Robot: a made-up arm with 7 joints.
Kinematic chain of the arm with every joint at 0, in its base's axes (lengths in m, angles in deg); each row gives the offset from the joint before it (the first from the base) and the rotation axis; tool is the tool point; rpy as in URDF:
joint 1: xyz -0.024 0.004 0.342 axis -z
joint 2: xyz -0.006 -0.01 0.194 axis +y
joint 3: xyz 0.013 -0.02 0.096 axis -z
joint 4: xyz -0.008 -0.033 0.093 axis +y
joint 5: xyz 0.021 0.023 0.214 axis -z
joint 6: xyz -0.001 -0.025 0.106 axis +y
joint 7: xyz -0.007 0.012 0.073 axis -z
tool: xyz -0.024 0.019 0.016 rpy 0 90 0
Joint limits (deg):
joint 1: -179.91..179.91
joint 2: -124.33..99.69
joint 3: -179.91..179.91
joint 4: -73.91..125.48
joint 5: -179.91..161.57
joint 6: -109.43..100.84
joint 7: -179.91..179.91
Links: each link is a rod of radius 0.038 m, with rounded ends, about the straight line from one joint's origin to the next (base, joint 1, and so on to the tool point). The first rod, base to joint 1, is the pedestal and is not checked.
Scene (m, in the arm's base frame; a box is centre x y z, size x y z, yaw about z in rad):
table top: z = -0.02
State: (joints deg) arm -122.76 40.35 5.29 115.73 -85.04 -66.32 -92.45
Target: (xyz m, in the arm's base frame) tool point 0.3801 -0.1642 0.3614
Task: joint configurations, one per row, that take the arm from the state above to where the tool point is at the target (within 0.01 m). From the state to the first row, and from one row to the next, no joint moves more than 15 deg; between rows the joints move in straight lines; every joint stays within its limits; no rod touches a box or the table.
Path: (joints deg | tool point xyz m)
1: -127.96 30.70 -9.31 111.17 -86.58 -61.49 -93.77 | -0.1259 0.2722 0.3880
2: -133.15 21.05 -23.92 106.61 -88.11 -56.66 -95.10 | -0.2470 0.2350 0.4475
3: -138.35 11.40 -38.52 102.06 -89.65 -51.83 -96.42 | -0.3355 0.1475 0.5261
4: -143.54 1.75 -53.12 97.50 -91.19 -47.00 -97.74 | -0.3701 0.0216 0.6070
5: -148.74 -7.91 -67.72 92.94 -92.73 -42.17 -99.06 | -0.3397 -0.1206 0.6721
6: -153.93 -17.56 -82.33 88.38 -94.26 -37.35 -100.39 | -0.2469 -0.2517 0.7057
7: -159.13 -27.21 -96.93 83.83 -95.80 -32.52 -101.71 | -0.1079 -0.3459 0.6984
8: -164.32 -36.86 -111.53 79.27 -97.34 -27.69 -103.03 | 0.0513 -0.3849 0.6494
9: -169.52 -46.51 -126.13 74.71 -98.88 -22.86 -104.36 | 0.2012 -0.3621 0.5667
10: -174.71 -56.16 -140.74 70.15 -100.41 -18.03 -105.68 | 0.3161 -0.2833 0.4648
11: -179.91 -65.81 -155.34 65.60 -101.95 -13.20 -107.00 | 0.3801 -0.1642 0.3614

